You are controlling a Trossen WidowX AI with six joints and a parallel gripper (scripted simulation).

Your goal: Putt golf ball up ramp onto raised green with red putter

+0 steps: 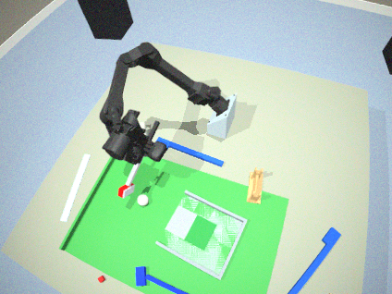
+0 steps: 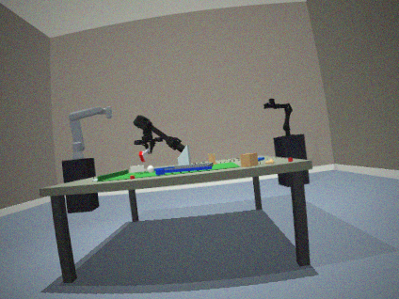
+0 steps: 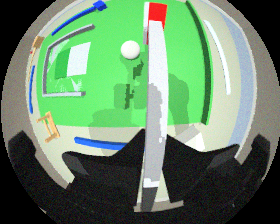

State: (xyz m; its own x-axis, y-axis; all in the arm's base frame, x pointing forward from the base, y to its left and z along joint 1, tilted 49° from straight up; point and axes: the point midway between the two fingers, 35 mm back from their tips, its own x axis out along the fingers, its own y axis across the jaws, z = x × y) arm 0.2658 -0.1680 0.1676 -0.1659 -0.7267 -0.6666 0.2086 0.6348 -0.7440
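My gripper tip is 140 mm short of the white golf ball, 100 mm above it and 10 mm to the right of it. From my gripper tip the other things lie so: red putter 30 mm ahead, 20 mm above; white strip 300 mm to the right, 160 mm ahead, 120 mm below; wooden piece 410 mm to the left, 80 mm below.
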